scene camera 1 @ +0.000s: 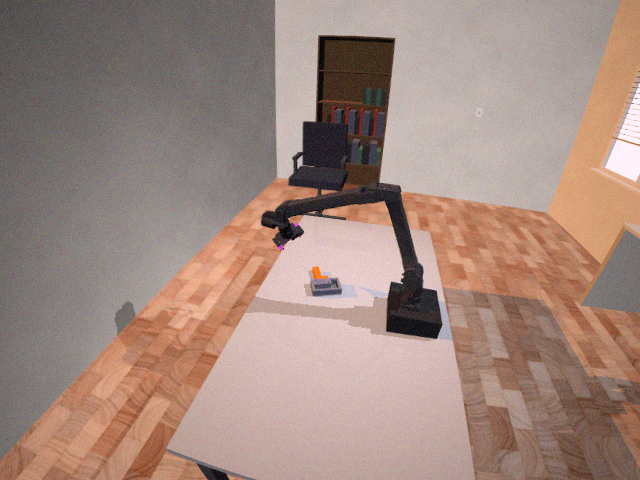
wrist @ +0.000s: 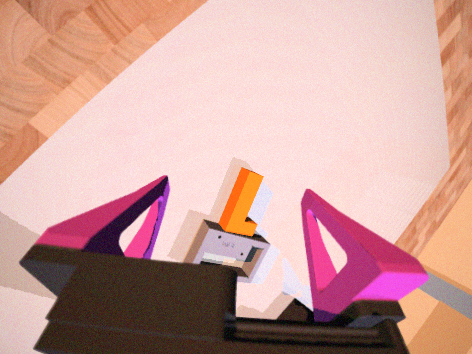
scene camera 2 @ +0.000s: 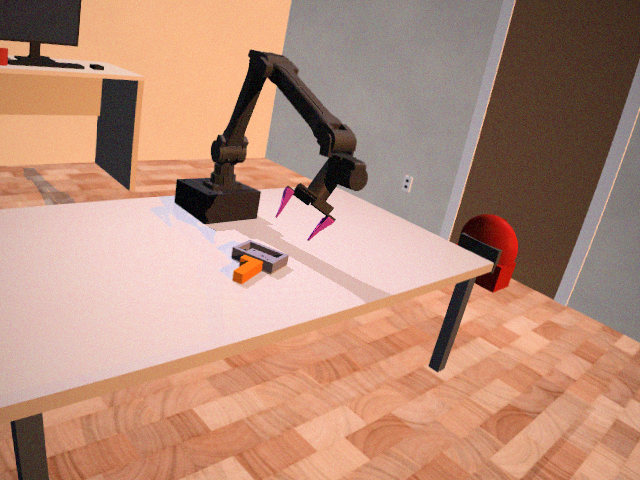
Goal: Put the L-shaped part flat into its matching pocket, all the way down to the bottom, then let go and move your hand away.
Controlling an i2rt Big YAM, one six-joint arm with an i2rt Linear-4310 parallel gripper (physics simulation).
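Places are measured from the arm's base along level axes (x left, y back, z up), in metres.
Where they show: gripper, fingertip midpoint: (scene camera 1: 291, 242) (wrist: 236, 188) (scene camera 2: 292, 229); arm's base at its link origin: (scene camera 1: 409, 300) (scene camera 2: 222, 186).
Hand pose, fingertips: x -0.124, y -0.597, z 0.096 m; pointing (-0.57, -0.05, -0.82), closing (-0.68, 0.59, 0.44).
Note:
Each offset is from my fingertips to the top centre of the thing. Level surfaces: height alone.
The orange L-shaped part {dx -0.028, dy +0.147, dz -0.164 m} (scene camera 1: 316, 272) (scene camera 2: 247, 270) (wrist: 241, 200) lies close against one side of the grey block with the pocket {dx +0.059, dy +0.202, dz -0.157 m} (scene camera 1: 326, 292) (scene camera 2: 276, 264) (wrist: 223, 238), outside the pocket. I cannot tell whether its short leg touches the block or rests on its edge. The pocket opens upward; in the wrist view my gripper body hides part of the block. My gripper (scene camera 1: 289, 239) (scene camera 2: 293, 228) (wrist: 236, 188) has magenta fingers, wide open and empty. It hangs above the table, clearly higher than the part and block. In the wrist view both show between and beyond the fingers.
The part and the block are on the white table {dz -0.194 m} (scene camera 1: 330, 392) (scene camera 2: 129, 310) (wrist: 320, 90). The arm's black base (scene camera 1: 413, 316) (scene camera 2: 219, 202) stands at one long edge. An office chair (scene camera 1: 317, 175) is past the table's far end. A red round-topped object (scene camera 2: 491, 237) stands beyond a table corner.

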